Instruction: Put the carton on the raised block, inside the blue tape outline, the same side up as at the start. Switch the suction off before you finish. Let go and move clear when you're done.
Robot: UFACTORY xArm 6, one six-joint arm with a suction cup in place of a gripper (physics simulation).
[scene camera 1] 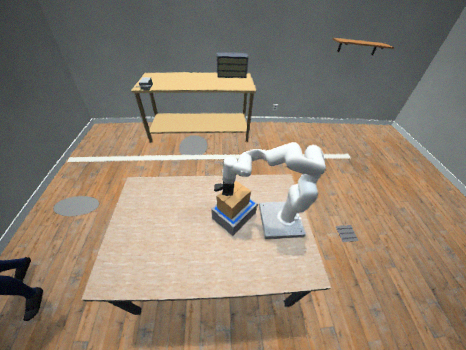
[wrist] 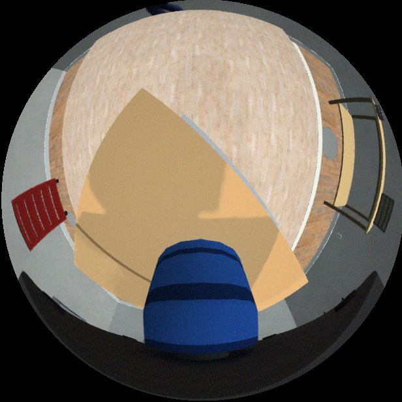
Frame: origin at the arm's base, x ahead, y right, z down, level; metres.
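Where they show: arm's base, origin of the base link: (scene camera 1: 286,218).
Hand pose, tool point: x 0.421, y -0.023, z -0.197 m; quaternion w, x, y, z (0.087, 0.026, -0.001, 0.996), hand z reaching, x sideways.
Note:
Things, the pixels of their centre, and the offset from my tool point. "spot": a spot on its surface instead. Level surfaces: height alone.
- brown carton, body centre: (scene camera 1: 233,199) dx -0.043, dy +0.010, dz +0.053 m
- raised grey block, body centre: (scene camera 1: 234,210) dx -0.055, dy +0.009, dz +0.178 m
- Blue tape, surface spot: (scene camera 1: 245,212) spot: dx -0.130, dy -0.030, dz +0.119 m
- wooden table, its level: dz +0.238 m
The brown carton (scene camera 1: 233,205) (wrist: 160,155) sits over the raised grey block (scene camera 1: 244,223) (wrist: 220,152), top face up and looking about level. Blue tape (scene camera 1: 245,212) shows on the block along the carton's two near sides; the far sides are hidden. The carton's underside is hidden, so full contact with the block cannot be confirmed. My suction cup (scene camera 1: 227,194) (wrist: 200,243) is against the carton's top face, toward its left rear in the scene view, and appears attached to it. A dark seam runs across the top in the wrist view.
The block stands on the wooden table (scene camera 1: 165,240), left of the arm's grey base plate (scene camera 1: 270,231). A shelf table (scene camera 1: 195,82) stands behind. A person's legs (scene camera 1: 17,285) show at the left. A red slatted object (wrist: 39,214) shows in the wrist view.

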